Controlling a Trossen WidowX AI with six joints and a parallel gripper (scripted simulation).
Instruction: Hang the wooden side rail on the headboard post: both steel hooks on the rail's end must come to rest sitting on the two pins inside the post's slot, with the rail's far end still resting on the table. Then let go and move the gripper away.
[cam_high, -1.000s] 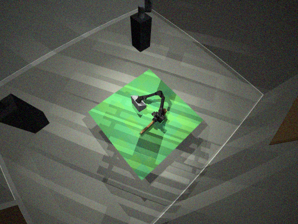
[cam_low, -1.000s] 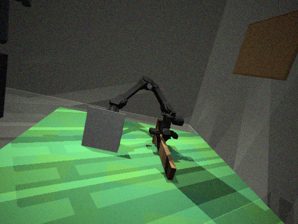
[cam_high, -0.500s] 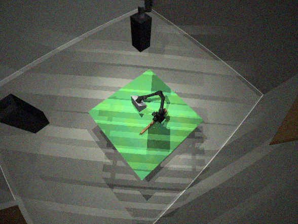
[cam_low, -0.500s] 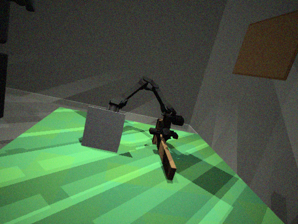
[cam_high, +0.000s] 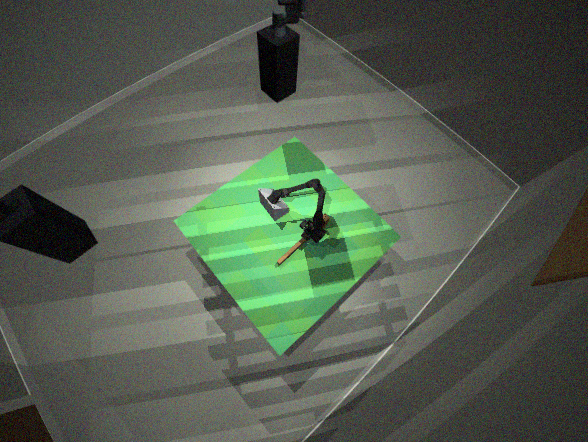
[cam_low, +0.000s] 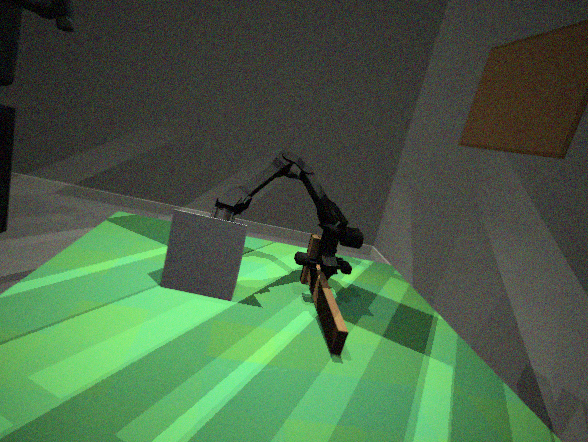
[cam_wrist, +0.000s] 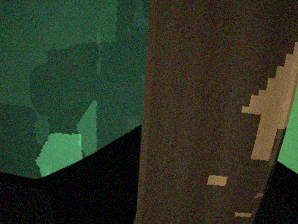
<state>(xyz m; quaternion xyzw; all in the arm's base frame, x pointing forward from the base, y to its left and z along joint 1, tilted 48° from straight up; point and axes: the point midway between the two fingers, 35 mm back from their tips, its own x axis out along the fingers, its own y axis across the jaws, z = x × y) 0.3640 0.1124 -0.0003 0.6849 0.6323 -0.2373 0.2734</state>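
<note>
Right now the headboard post is 140 mm to the left of my gripper tip and 40 mm above it.
</note>
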